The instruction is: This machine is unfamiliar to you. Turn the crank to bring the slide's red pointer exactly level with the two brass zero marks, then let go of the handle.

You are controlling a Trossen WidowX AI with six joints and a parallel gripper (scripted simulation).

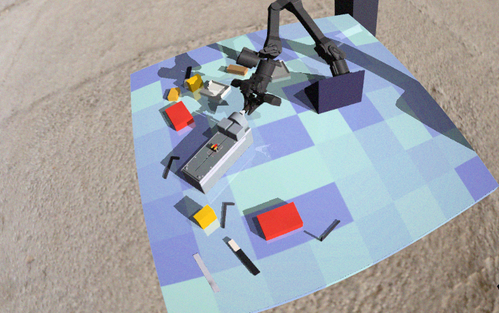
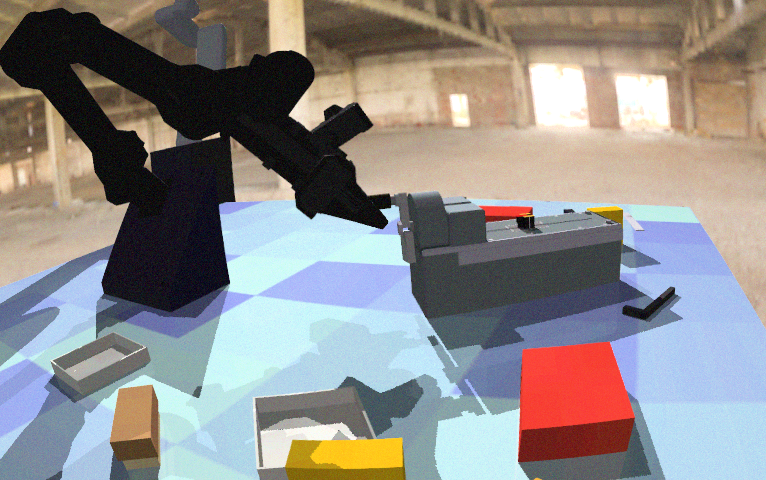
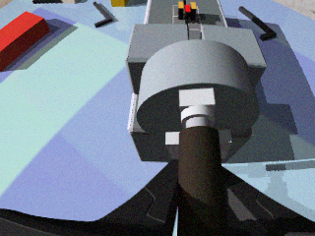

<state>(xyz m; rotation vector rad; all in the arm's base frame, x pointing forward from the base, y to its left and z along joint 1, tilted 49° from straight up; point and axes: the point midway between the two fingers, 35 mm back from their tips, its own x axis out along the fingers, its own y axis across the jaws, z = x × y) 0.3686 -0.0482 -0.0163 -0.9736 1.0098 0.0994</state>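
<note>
My gripper tip is now 20 mm below the dark crank handle, 10 mm to the left of it and 10 mm past it. From my gripper tip the other things lie so: red pointer: 140 mm ahead, 80 mm to the left, 10 mm below; then tan block: 350 mm to the right, 80 mm below, 80 mm behind.
</note>
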